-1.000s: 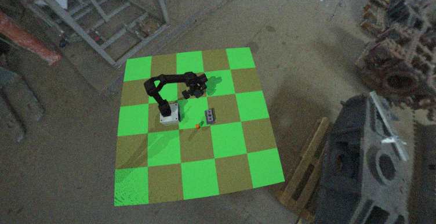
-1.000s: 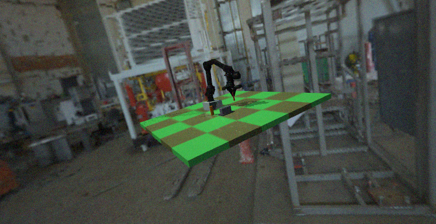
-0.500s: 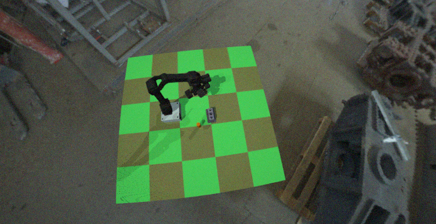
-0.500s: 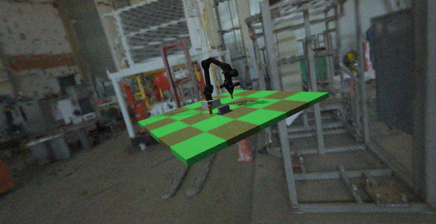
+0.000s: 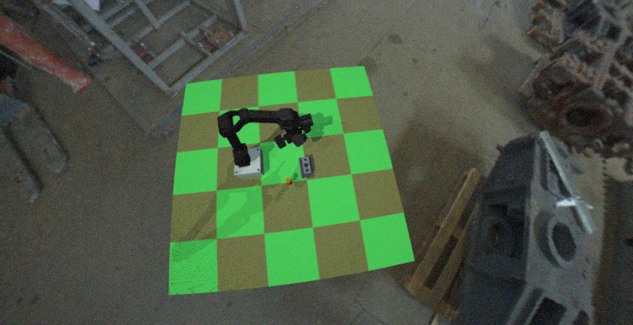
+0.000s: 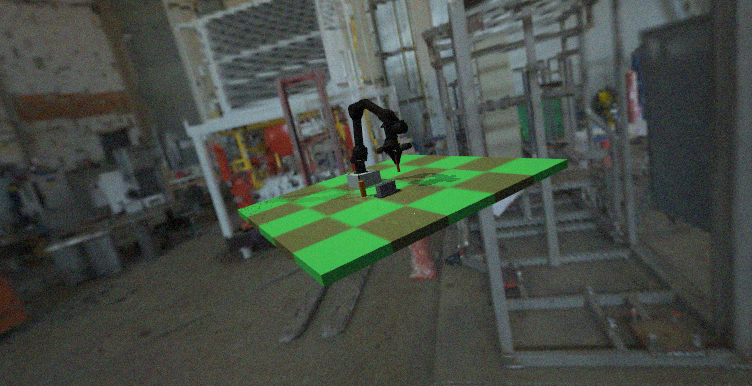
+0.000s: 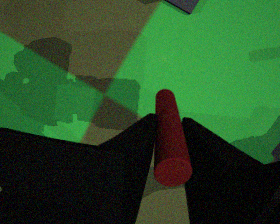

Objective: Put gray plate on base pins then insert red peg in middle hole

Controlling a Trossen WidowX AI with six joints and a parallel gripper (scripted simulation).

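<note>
Right now my gripper tip is 40 mm short of the gray plate, 130 mm to the left of it and 70 mm above it. Also, from my gripper tip: red peg (right at my gripper tip); orange peg (70 mm behind, 200 mm to the right, 80 mm below).
</note>
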